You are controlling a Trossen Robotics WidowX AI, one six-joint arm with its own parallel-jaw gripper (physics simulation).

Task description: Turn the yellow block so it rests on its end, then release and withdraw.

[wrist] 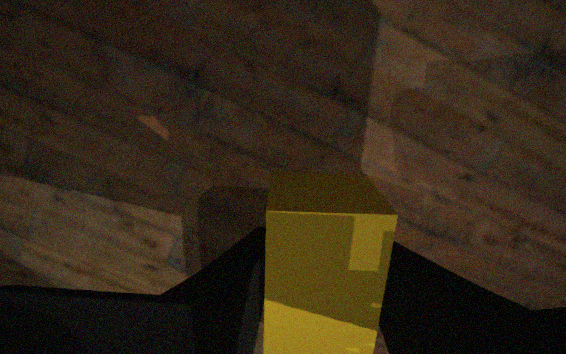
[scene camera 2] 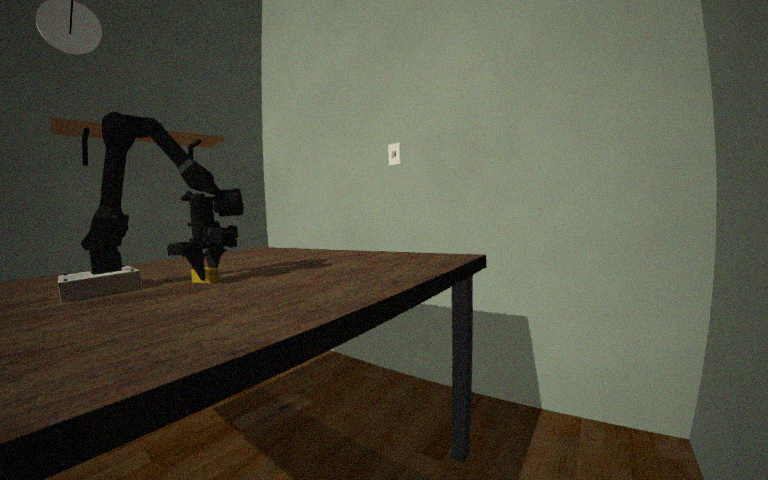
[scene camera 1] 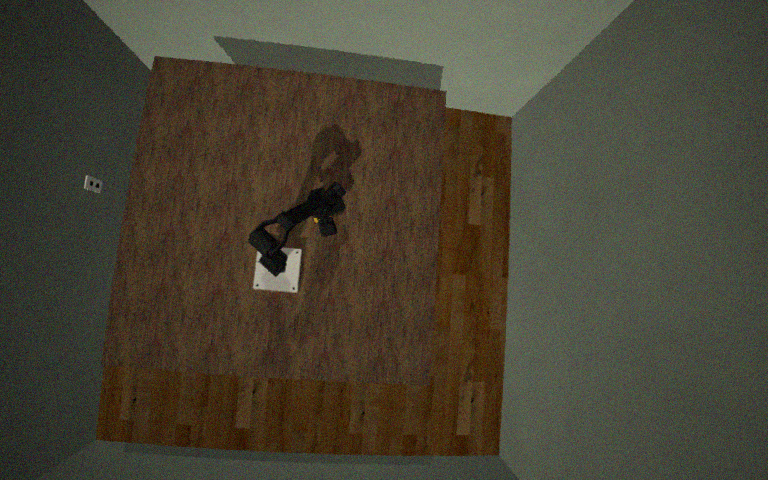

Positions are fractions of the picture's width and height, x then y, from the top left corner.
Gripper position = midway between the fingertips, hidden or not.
Note:
I see my gripper (scene camera 2: 0.27,0.58) and a yellow block (wrist: 0.58,0.67).
My gripper is seen too in the wrist view (wrist: 0.56,0.68).

